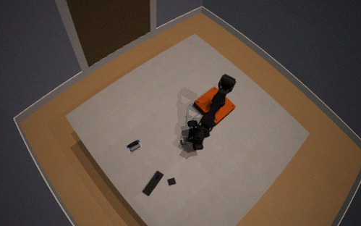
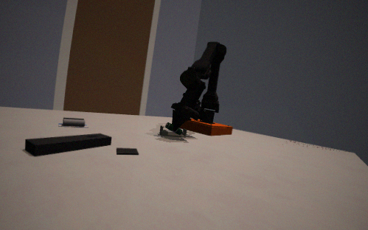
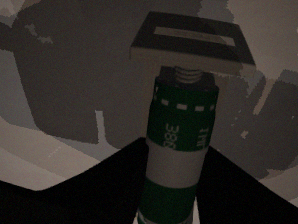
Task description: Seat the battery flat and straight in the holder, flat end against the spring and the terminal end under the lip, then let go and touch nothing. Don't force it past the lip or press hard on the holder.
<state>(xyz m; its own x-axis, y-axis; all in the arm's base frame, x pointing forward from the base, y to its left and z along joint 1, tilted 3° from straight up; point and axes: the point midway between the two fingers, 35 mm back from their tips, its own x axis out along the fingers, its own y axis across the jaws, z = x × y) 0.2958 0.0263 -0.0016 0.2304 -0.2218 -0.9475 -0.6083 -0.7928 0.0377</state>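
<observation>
My gripper tip is 10 mm below the white battery. From my gripper tip the other things lie so: black square (280 mm ahead, 90 mm to the left, 20 mm below); long black bar (360 mm ahead, 20 mm to the left, 10 mm below).
</observation>
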